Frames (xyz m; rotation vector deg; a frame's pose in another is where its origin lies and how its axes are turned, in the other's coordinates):
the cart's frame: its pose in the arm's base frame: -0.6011 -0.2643 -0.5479 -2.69 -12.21 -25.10
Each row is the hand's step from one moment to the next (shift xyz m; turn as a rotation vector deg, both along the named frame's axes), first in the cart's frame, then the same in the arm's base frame.
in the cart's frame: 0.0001 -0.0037 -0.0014 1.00 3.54 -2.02
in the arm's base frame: -0.0012 -0.0035 -0.0013 2.78 2.60 -1.76
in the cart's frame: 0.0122 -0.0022 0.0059 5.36 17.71 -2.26
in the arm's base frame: 0.0087 -0.0065 0.0084 12.72 13.59 -1.04
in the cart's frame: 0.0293 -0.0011 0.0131 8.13 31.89 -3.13
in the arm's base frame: 0.0229 -0.0120 0.0191 21.37 25.19 -1.29
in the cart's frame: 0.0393 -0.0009 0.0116 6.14 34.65 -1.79
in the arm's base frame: 0.0321 -0.0161 0.0198 20.52 28.64 -0.41
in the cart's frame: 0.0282 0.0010 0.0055 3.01 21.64 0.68
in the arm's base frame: 0.0243 -0.0103 0.0114 11.74 18.39 1.32
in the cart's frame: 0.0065 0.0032 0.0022 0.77 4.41 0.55
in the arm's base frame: 0.0067 0.0004 0.0035 2.45 3.72 0.71
